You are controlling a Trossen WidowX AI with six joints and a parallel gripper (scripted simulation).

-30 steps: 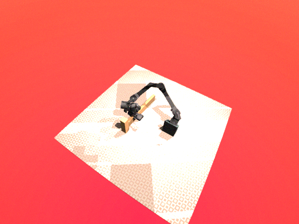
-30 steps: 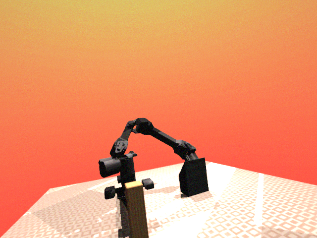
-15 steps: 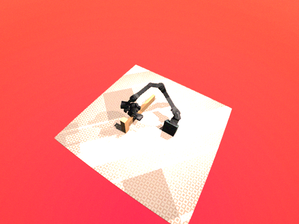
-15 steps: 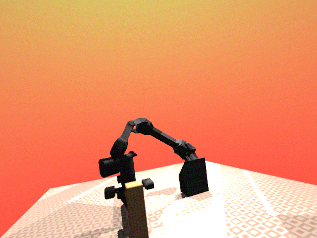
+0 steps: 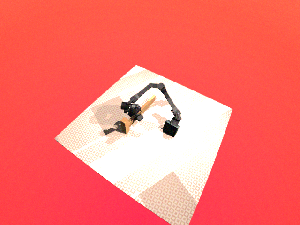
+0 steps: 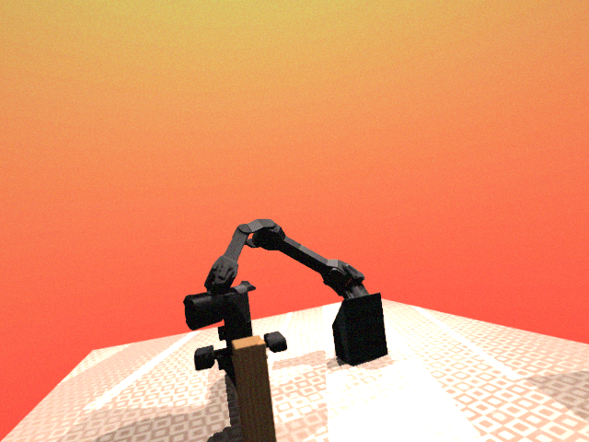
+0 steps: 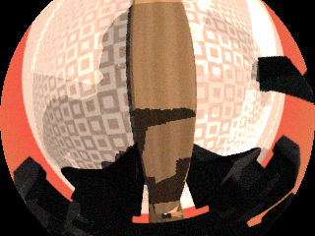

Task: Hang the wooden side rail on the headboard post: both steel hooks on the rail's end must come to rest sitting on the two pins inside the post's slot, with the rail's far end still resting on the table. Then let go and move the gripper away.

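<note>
Right now the wooden headboard post is 12 cm to the left of my gripper tip, 4 cm above it and 1 cm ahead of it.
</note>
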